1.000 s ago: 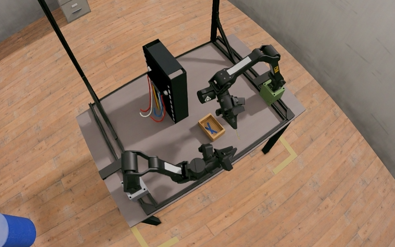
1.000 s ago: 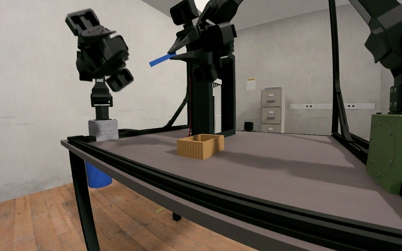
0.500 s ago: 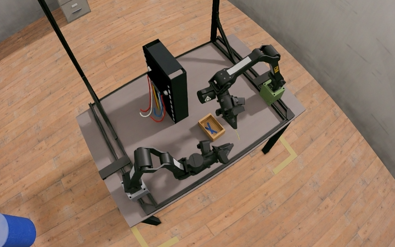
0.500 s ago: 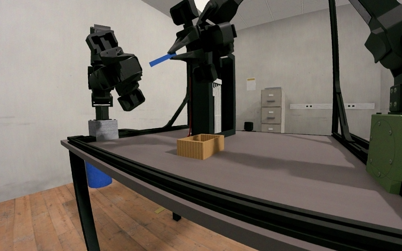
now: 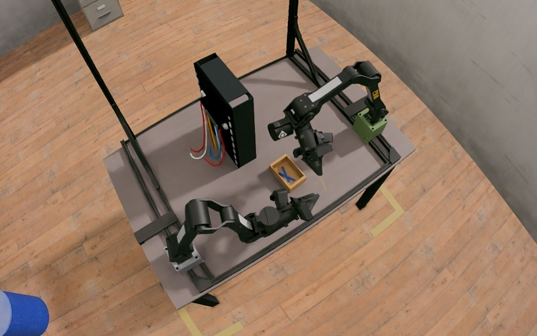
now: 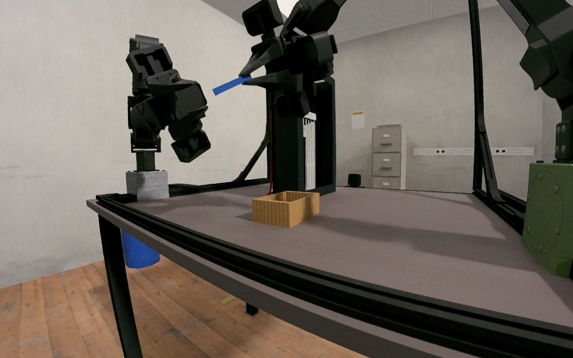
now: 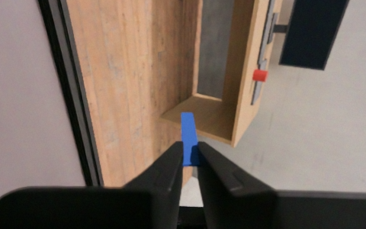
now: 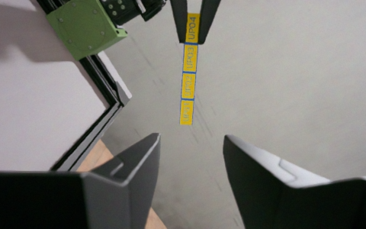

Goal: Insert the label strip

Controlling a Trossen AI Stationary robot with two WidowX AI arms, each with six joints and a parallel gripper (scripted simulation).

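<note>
My right gripper is now 2 cm past the label strip, 8 cm to the right of it and 1 cm below it. Also, from my right hand: wooden box (17 cm behind, 7 cm to the left, 19 cm below); black patch panel (44 cm behind, 6 cm to the right, 1 cm below).
Right now my left hand is 4 cm short of the label strip, 1 cm to the left of it and 3 cm above it. Round my left hand: wooden box (11 cm behind, 2 cm to the right, 23 cm below); then black patch panel (37 cm behind, 14 cm to the right, 5 cm below).
</note>
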